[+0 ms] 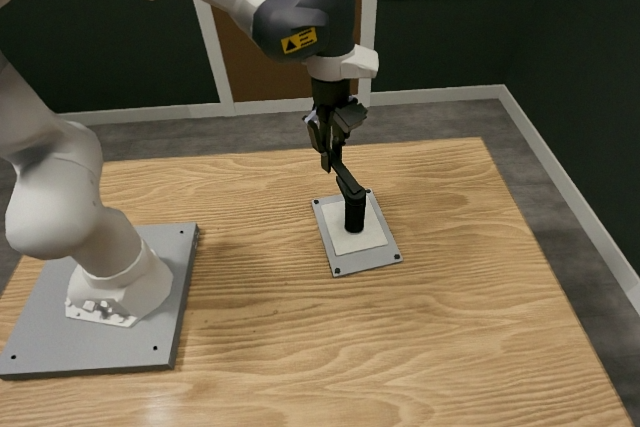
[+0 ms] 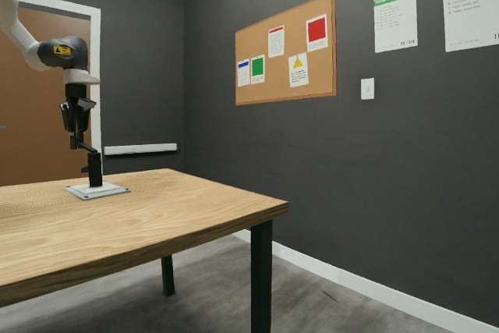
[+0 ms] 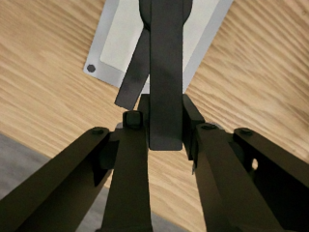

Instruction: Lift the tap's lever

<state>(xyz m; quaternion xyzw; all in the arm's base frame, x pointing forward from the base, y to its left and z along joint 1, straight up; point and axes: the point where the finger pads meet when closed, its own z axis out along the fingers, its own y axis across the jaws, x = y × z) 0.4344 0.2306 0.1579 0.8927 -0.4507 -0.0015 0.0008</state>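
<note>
The lever lies 20 mm ahead of my hand, 30 mm to the right of it and 20 mm below it. The rest, counted from my hand: tap (40 mm ahead, 50 mm to the right, 70 mm below).
</note>
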